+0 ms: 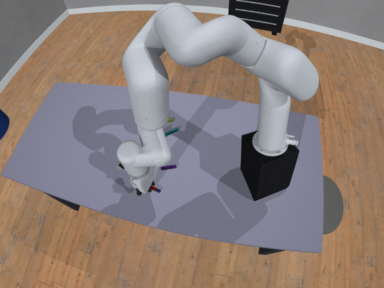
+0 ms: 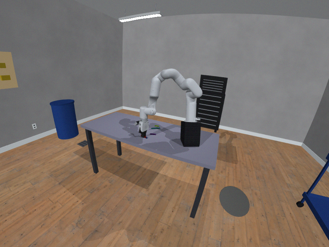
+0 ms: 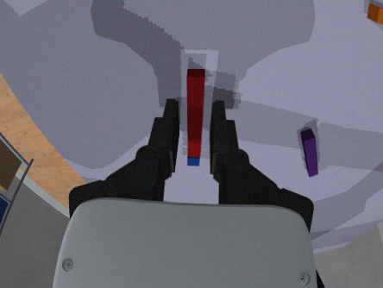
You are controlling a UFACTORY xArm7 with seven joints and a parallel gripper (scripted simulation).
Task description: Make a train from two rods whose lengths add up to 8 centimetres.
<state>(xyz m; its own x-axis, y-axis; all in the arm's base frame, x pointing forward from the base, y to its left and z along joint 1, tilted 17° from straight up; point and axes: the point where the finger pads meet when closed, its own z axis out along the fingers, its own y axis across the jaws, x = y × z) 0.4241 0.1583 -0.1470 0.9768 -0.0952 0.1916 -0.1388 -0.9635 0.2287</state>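
My gripper is now 2 cm above the red rod. The rest, counted from my hand: purple rod 5 cm behind, 10 cm to the right, 2 cm below; small blue rod 4 cm behind, 1 cm to the left, 2 cm below; orange rod 8 cm ahead, 14 cm to the right, 2 cm below.
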